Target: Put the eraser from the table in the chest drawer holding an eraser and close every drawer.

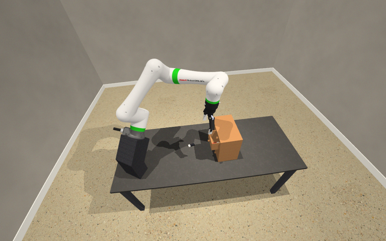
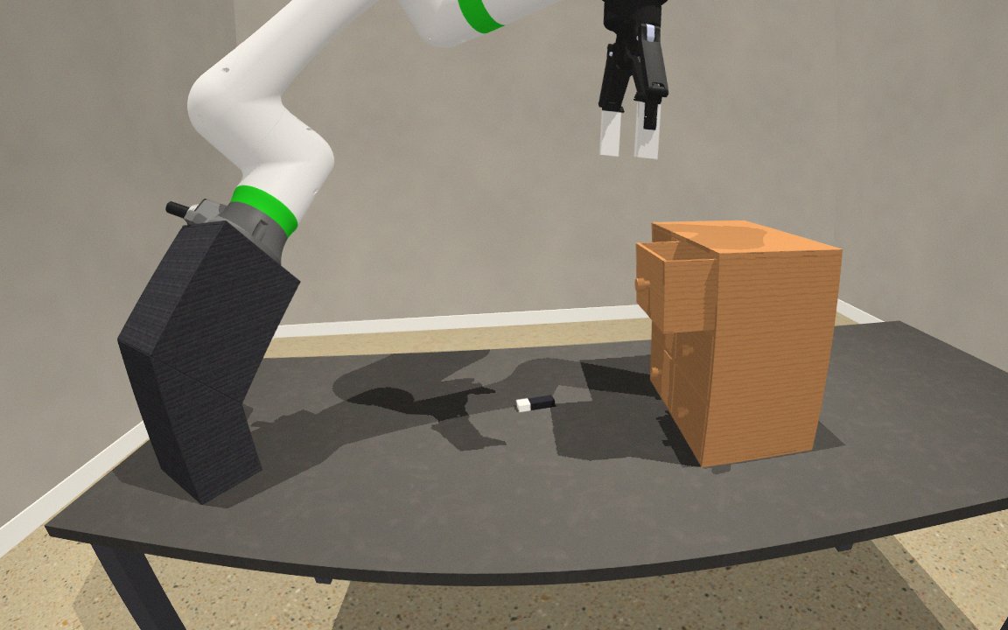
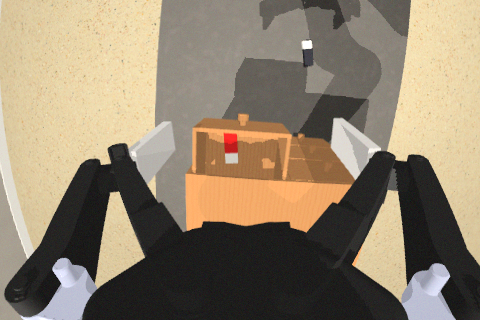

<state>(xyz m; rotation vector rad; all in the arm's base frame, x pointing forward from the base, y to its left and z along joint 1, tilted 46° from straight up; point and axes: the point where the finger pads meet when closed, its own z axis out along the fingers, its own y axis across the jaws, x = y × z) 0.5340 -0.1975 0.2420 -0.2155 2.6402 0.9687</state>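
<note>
The eraser is 430 mm below my hand, 160 mm behind it and 120 mm to the left of it.
</note>
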